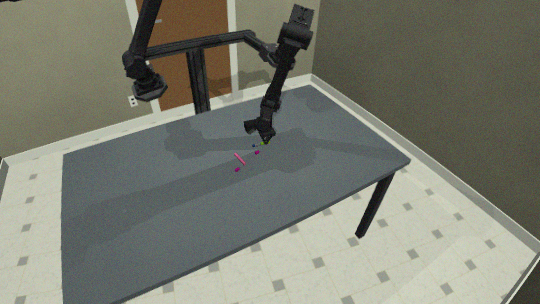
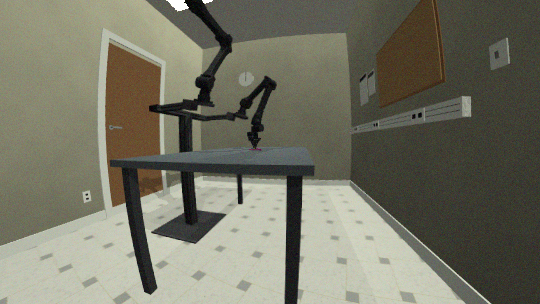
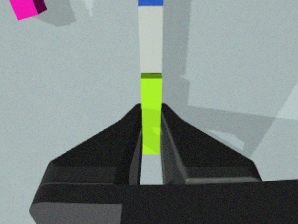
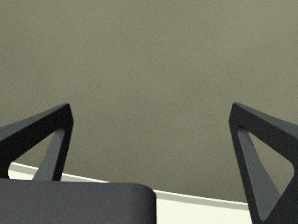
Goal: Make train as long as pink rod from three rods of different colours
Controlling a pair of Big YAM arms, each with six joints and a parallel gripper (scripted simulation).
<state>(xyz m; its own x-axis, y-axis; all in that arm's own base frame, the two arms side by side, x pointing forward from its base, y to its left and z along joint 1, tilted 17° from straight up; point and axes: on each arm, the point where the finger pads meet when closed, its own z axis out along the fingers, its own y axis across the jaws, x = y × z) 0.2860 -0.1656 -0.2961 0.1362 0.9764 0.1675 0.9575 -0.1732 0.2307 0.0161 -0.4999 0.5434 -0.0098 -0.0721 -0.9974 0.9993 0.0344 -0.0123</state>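
Now: the lime rod right at my left hand. The rest, counted from my left hand: pink rod (50 mm ahead, 170 mm to the right).
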